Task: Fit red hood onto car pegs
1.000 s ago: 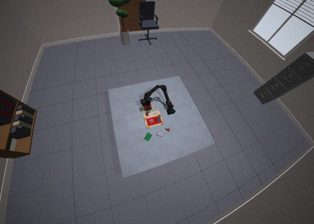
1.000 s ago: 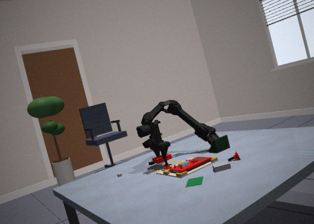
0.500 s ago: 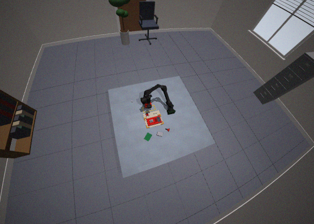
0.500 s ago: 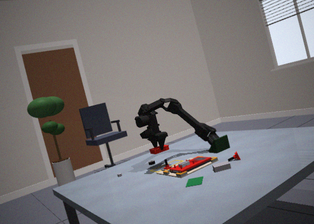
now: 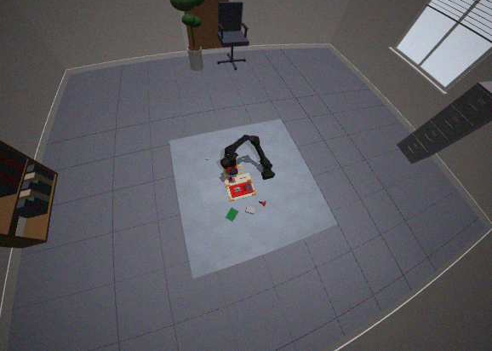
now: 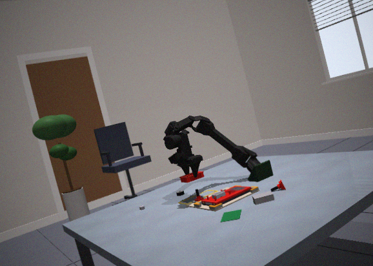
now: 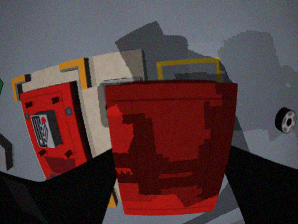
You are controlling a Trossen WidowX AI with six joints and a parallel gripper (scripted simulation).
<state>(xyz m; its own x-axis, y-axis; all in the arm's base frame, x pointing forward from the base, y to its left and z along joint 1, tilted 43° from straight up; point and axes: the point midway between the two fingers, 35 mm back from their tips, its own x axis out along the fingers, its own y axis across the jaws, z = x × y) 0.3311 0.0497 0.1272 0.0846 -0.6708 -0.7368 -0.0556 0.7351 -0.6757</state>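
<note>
Now: gripper tip 5 cm past the jig, 14 cm to the right of it and 10 cm above it. Round my gripper tip: grey nut 22 cm ahead, 20 cm to the right, 10 cm below; then green flat card 5 cm ahead, 37 cm to the left, 11 cm below; then red hood right at my gripper tip.
</note>
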